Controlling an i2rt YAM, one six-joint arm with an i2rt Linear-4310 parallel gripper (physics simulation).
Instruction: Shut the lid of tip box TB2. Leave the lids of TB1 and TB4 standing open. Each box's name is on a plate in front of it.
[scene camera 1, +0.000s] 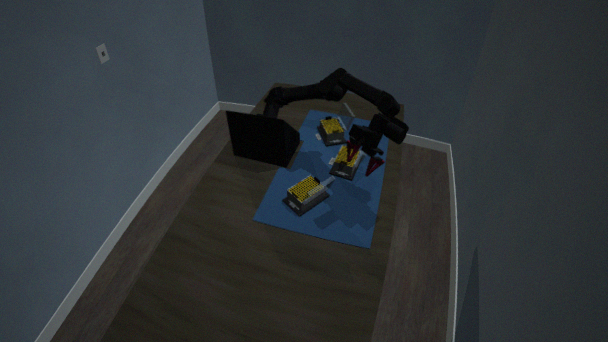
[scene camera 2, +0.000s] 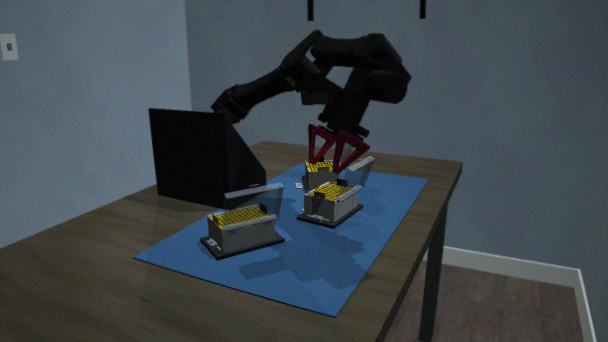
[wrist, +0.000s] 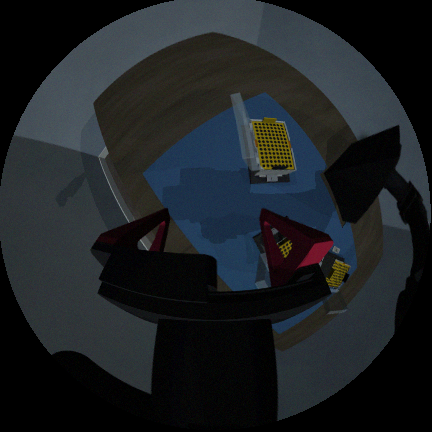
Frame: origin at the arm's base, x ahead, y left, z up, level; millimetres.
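Seen in the pictures: gripper, fingertip midpoint: (scene camera 1: 357, 168) (scene camera 2: 322, 168) (wrist: 214, 212); arm's base at its link origin: (scene camera 1: 268, 122) (scene camera 2: 212, 137) (wrist: 385, 173).
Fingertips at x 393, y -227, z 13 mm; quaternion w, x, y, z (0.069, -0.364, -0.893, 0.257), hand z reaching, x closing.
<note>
Pixels of each thing's top centre, then the offset from my fingertips to it. Level surfaces: height alone.
- middle box at its top centre: (scene camera 2: 327, 187) (scene camera 1: 345, 153) 54 mm back, 200 mm left, 113 mm down
- far box at its top centre: (scene camera 2: 321, 161) (wrist: 340, 276) (scene camera 1: 332, 123) 136 mm back, 399 mm left, 104 mm down
- blue mat at its surface level: 179 mm down
- wooden table at its surface level: 182 mm down
Three grey tip boxes with yellow racks stand with their clear lids open; their name plates are too small to read. The near box (scene camera 1: 306, 189) (scene camera 2: 242, 231) (wrist: 272, 145) has its lid (scene camera 1: 321, 187) (scene camera 2: 278, 196) (wrist: 240, 125) tilted up. The middle box (scene camera 2: 327, 205) (wrist: 285, 249) has its lid (scene camera 2: 362, 166) raised. The far box (scene camera 1: 332, 128) (scene camera 2: 321, 176) (wrist: 337, 273) has its lid (scene camera 1: 346, 115) (wrist: 336, 305) raised; it is hidden behind the fingers in scene view 2. My gripper (scene camera 1: 359, 168) (scene camera 2: 324, 167) (wrist: 214, 212) is open and empty, by the middle box in scene view 1; its exact height is unclear.
The boxes stand on a blue mat (scene camera 1: 272, 217) (scene camera 2: 180, 260) (wrist: 210, 150) on a wooden table (scene camera 1: 215, 280) (scene camera 2: 75, 280) (wrist: 165, 95). A large black block (scene camera 1: 257, 137) (scene camera 2: 190, 155) (wrist: 360, 175) stands beside the mat near the arm's base.
</note>
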